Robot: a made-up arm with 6 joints.
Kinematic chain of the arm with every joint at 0, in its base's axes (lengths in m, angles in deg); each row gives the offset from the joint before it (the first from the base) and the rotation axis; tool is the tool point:
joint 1: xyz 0 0 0.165 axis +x
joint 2: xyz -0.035 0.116 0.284 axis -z
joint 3: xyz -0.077 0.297 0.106 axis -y
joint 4: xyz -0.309 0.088 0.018 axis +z
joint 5: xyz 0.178 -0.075 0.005 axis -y
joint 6: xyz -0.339 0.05 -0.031 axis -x
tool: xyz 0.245 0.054 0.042
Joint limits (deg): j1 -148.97..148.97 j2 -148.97..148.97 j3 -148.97..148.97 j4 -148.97..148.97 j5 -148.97..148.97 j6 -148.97..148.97
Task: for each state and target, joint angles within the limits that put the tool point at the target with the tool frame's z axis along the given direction. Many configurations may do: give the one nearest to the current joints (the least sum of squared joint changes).
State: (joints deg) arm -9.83 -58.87 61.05 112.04 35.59 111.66
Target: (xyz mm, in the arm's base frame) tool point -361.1 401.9 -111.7 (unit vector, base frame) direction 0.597 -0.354 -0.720
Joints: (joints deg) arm -40.03 -43.91 90.38 119.10 14.06 125.13
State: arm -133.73 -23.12 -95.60 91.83 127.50 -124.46
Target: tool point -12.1 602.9 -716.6 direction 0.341 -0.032 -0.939
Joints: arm -100.08 20.38 -81.17 128.61 91.09 -148.97
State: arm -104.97 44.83 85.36 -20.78 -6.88 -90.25
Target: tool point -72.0 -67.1 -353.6 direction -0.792 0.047 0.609
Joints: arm -117.49 31.00 70.95 -24.60 -9.62 -72.90
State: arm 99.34 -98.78 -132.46 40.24 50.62 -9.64
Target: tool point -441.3 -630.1 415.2 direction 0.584 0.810 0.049
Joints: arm 102.17 -74.62 -142.29 74.85 34.67 -36.98
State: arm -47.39 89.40 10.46 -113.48 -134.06 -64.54
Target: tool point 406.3 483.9 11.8 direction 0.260 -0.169 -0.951
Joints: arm -48.40 126.31 26.29 -119.74 -124.63 -45.63
